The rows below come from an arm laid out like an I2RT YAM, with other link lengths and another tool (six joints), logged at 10 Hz.
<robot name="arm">
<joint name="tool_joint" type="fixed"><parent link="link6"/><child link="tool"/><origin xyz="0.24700 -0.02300 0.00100" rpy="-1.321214 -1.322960 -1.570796"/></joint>
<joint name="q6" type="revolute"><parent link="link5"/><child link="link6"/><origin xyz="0.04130 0.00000 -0.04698" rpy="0.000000 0.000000 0.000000"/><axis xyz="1 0 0"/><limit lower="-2.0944" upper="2.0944"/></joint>
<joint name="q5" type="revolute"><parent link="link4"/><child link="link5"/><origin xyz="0.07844 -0.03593 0.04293" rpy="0.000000 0.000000 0.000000"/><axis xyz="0 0 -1"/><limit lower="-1.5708" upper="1.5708"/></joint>
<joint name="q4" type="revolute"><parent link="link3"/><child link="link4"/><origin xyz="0.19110 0.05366 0.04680" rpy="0.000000 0.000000 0.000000"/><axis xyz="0 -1 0"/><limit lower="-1.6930" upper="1.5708"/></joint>
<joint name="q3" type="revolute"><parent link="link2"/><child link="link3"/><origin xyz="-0.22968 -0.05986 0.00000" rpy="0.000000 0.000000 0.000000"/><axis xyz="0 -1 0"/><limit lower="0.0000" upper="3.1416"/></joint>
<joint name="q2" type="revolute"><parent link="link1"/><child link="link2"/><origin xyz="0.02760 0.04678 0.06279" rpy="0.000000 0.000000 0.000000"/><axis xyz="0 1 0"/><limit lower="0.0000" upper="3.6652"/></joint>
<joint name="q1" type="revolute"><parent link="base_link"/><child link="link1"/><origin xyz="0.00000 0.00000 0.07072" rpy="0.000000 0.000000 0.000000"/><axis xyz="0 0 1"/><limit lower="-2.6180" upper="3.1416"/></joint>
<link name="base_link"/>
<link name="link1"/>
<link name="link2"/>
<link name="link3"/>
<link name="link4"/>
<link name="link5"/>
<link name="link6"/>
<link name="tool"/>
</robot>
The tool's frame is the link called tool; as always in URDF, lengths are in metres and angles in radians.
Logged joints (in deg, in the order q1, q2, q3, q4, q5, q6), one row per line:
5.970 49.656 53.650 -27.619 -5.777 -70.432
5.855 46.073 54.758 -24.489 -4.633 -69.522
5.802 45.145 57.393 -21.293 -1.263 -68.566
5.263 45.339 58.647 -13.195 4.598 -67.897
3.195 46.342 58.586 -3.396 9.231 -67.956
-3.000 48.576 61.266 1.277 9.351 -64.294
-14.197 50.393 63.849 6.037 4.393 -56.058
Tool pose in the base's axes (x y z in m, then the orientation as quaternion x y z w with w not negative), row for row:
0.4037 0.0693 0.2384 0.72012 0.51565 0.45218 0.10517
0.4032 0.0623 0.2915 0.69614 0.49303 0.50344 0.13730
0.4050 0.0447 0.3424 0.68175 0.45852 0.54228 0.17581
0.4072 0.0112 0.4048 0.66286 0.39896 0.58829 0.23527
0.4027 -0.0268 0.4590 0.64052 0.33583 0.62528 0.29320
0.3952 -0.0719 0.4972 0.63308 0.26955 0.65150 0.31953
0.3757 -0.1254 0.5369 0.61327 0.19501 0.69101 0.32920
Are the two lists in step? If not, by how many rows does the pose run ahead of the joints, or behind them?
They are in step.
